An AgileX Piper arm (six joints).
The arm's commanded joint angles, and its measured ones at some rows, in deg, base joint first. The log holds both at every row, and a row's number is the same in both.
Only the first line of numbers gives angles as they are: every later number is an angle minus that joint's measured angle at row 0.
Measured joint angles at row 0: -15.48 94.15 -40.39 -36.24 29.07 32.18
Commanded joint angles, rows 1 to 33: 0.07 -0.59 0.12 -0.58 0.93 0.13; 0.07 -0.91 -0.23 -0.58 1.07 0.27; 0.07 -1.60 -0.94 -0.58 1.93 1.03; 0.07 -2.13 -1.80 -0.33 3.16 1.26; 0.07 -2.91 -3.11 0.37 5.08 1.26; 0.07 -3.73 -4.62 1.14 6.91 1.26; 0.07 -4.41 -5.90 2.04 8.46 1.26; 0.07 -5.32 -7.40 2.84 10.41 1.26; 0.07 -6.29 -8.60 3.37 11.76 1.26; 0.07 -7.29 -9.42 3.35 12.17 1.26; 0.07 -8.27 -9.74 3.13 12.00 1.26; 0.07 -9.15 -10.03 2.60 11.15 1.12; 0.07 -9.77 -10.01 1.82 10.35 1.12; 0.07 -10.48 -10.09 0.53 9.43 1.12; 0.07 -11.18 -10.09 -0.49 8.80 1.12; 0.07 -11.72 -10.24 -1.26 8.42 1.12; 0.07 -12.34 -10.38 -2.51 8.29 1.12; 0.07 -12.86 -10.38 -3.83 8.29 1.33; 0.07 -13.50 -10.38 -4.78 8.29 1.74; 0.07 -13.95 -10.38 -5.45 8.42 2.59; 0.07 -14.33 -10.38 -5.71 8.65 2.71; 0.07 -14.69 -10.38 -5.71 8.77 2.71; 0.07 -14.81 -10.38 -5.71 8.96 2.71; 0.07 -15.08 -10.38 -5.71 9.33 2.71; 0.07 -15.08 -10.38 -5.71 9.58 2.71; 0.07 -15.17 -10.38 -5.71 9.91 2.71; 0.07 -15.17 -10.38 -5.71 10.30 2.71; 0.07 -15.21 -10.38 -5.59 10.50 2.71; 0.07 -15.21 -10.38 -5.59 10.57 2.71; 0.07 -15.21 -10.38 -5.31 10.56 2.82; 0.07 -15.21 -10.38 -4.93 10.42 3.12; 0.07 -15.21 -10.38 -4.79 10.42 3.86; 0.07 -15.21 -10.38 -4.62 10.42 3.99
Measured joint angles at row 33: 0.00 -14.54 -10.06 -4.51 9.10 2.71
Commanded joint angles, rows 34 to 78: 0.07 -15.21 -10.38 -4.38 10.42 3.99; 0.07 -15.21 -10.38 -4.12 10.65 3.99; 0.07 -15.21 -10.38 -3.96 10.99 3.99; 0.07 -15.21 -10.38 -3.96 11.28 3.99; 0.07 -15.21 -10.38 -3.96 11.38 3.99; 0.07 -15.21 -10.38 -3.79 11.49 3.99; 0.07 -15.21 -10.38 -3.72 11.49 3.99; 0.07 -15.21 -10.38 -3.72 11.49 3.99; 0.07 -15.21 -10.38 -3.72 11.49 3.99; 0.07 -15.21 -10.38 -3.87 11.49 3.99; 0.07 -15.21 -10.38 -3.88 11.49 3.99; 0.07 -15.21 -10.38 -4.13 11.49 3.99; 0.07 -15.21 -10.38 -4.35 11.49 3.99; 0.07 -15.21 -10.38 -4.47 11.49 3.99; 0.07 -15.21 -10.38 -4.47 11.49 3.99; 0.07 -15.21 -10.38 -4.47 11.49 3.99; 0.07 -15.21 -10.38 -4.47 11.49 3.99; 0.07 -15.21 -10.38 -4.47 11.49 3.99; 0.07 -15.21 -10.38 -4.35 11.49 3.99; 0.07 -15.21 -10.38 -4.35 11.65 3.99; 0.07 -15.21 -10.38 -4.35 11.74 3.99; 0.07 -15.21 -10.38 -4.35 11.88 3.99; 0.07 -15.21 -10.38 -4.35 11.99 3.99; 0.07 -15.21 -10.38 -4.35 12.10 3.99; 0.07 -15.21 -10.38 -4.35 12.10 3.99; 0.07 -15.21 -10.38 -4.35 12.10 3.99; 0.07 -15.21 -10.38 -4.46 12.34 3.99; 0.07 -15.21 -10.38 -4.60 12.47 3.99; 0.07 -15.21 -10.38 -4.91 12.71 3.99; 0.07 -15.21 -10.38 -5.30 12.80 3.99; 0.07 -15.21 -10.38 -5.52 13.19 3.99; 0.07 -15.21 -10.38 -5.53 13.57 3.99; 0.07 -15.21 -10.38 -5.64 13.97 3.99; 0.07 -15.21 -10.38 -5.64 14.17 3.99; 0.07 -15.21 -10.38 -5.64 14.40 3.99; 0.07 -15.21 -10.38 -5.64 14.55 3.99; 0.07 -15.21 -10.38 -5.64 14.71 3.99; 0.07 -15.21 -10.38 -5.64 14.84 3.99; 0.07 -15.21 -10.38 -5.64 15.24 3.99; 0.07 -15.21 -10.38 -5.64 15.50 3.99; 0.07 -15.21 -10.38 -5.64 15.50 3.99; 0.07 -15.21 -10.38 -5.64 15.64 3.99; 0.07 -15.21 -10.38 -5.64 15.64 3.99; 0.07 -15.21 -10.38 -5.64 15.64 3.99; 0.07 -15.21 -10.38 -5.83 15.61 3.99
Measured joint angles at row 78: 0.00 -14.64 -10.06 -4.55 14.03 3.83
